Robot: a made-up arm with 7 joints. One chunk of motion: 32 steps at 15 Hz.
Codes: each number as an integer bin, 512 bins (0 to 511) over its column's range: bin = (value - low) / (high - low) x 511, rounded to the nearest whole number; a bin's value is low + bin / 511 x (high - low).
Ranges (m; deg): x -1.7..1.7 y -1.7..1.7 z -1.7..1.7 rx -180..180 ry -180..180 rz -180..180
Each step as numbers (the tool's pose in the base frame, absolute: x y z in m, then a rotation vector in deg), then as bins.
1 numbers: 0.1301 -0.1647 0.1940 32.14 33.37 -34.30
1 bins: 275 231 285 301 303 207
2 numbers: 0.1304 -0.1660 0.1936 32.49 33.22 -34.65
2 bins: 275 231 285 302 303 206
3 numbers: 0.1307 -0.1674 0.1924 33.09 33.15 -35.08
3 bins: 275 230 284 302 303 206
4 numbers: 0.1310 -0.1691 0.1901 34.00 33.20 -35.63
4 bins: 275 230 284 304 303 205
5 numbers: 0.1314 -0.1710 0.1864 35.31 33.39 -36.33
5 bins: 275 230 284 306 303 204
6 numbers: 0.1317 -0.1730 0.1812 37.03 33.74 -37.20
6 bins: 275 229 283 308 303 203
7 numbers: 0.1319 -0.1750 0.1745 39.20 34.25 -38.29
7 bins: 275 229 282 311 304 201
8 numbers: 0.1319 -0.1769 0.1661 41.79 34.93 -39.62
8 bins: 275 229 280 315 305 199
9 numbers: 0.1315 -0.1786 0.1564 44.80 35.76 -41.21
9 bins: 275 229 279 319 306 197
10 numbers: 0.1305 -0.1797 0.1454 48.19 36.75 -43.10
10 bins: 275 228 277 324 308 194
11 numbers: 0.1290 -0.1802 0.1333 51.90 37.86 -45.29
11 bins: 275 228 276 329 309 191
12 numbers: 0.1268 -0.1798 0.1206 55.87 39.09 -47.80
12 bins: 275 228 274 335 311 188
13 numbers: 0.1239 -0.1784 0.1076 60.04 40.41 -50.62
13 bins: 274 229 272 341 313 184
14 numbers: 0.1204 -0.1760 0.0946 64.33 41.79 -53.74
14 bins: 274 229 270 347 315 179
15 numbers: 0.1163 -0.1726 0.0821 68.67 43.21 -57.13
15 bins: 273 230 268 353 317 174
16 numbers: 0.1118 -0.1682 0.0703 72.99 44.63 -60.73
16 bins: 272 230 266 359 319 169
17 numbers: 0.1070 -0.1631 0.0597 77.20 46.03 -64.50
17 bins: 272 231 264 365 321 164
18 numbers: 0.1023 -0.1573 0.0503 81.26 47.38 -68.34
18 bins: 271 232 263 371 323 158
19 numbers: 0.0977 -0.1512 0.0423 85.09 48.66 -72.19
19 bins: 270 233 262 376 325 153
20 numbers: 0.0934 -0.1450 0.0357 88.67 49.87 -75.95
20 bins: 270 234 261 381 326 148
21 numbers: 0.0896 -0.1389 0.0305 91.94 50.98 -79.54
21 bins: 269 235 260 386 328 143
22 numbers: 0.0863 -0.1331 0.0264 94.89 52.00 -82.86
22 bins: 268 235 259 390 329 138
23 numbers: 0.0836 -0.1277 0.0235 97.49 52.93 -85.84
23 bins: 268 236 259 394 331 134
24 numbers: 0.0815 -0.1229 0.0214 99.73 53.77 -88.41
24 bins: 268 237 259 397 332 130
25 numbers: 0.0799 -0.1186 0.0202 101.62 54.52 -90.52
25 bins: 268 238 259 400 333 127
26 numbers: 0.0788 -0.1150 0.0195 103.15 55.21 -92.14
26 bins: 267 238 258 402 334 125
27 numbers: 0.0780 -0.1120 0.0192 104.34 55.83 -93.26
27 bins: 267 239 258 404 335 123
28 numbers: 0.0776 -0.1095 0.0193 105.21 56.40 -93.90
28 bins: 267 239 258 405 336 122
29 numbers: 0.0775 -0.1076 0.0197 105.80 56.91 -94.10
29 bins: 267 239 258 406 336 122
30 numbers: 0.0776 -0.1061 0.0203 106.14 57.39 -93.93
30 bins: 267 240 259 406 337 122
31 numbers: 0.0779 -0.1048 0.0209 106.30 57.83 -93.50
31 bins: 267 240 259 406 338 123
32 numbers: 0.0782 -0.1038 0.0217 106.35 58.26 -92.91
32 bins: 267 240 259 406 338 124
